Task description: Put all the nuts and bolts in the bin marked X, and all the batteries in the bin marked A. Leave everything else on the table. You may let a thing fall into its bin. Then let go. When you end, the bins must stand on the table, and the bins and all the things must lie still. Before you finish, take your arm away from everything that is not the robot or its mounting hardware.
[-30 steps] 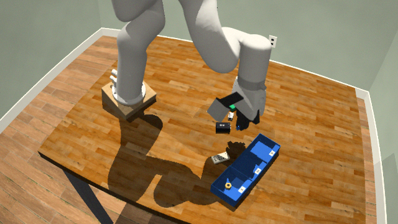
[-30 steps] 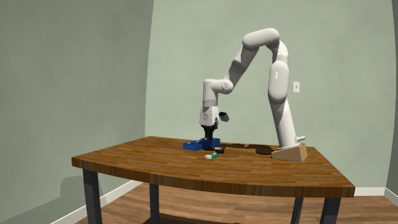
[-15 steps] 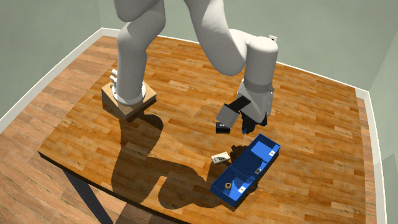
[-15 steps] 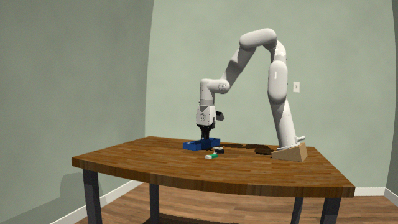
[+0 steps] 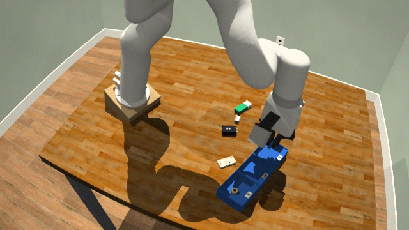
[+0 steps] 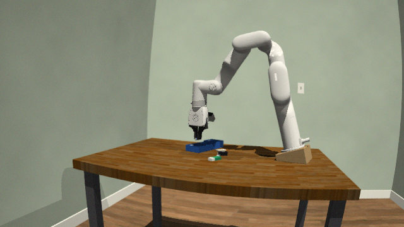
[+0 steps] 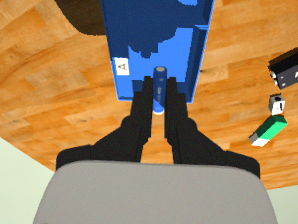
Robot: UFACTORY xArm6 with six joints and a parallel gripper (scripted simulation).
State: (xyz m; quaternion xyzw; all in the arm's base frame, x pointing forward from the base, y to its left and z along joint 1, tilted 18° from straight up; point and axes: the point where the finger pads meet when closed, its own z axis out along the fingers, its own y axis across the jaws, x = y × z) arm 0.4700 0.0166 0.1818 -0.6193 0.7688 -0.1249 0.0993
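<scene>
Right now the black block battery is 14 cm behind my hand, 7 cm below it and 4 cm to the left of it. From my hand the other things lie so: blue bin: 8 cm to the right, 6 cm below, 1 cm behind; then blue battery: 2 cm below; then white domino: 11 cm behind, 8 cm to the right, 8 cm below.
</scene>
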